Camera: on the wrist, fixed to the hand. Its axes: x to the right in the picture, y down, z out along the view.
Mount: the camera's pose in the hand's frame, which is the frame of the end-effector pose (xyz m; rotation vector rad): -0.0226 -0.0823 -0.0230 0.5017 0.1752 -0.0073
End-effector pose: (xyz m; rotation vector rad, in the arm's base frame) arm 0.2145 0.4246 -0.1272 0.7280 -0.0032 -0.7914
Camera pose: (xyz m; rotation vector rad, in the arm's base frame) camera 0.1512 0.4138 -0.1879 1.2718 -0.0423 -0.7375
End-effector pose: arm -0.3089 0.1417 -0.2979 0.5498 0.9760 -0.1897
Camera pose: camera -0.3706 0.0819 -0.3186 1.0353 1.1048 -0.4035
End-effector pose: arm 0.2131 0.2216 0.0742 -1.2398 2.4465 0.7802
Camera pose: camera 0.2927 0.1831 0.0761 -1.1507 2.5443 0.0369
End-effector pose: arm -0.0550 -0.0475 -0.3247 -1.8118 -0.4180 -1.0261
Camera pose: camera -0.1337 -0.0257 -0.2910 -1.2651 -0.5209 -0.9716
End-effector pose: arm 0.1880 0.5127 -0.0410 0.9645 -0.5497 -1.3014
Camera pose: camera 0.1565 0.5426 -0.1180 1.4789 -0.7540 -1.0892
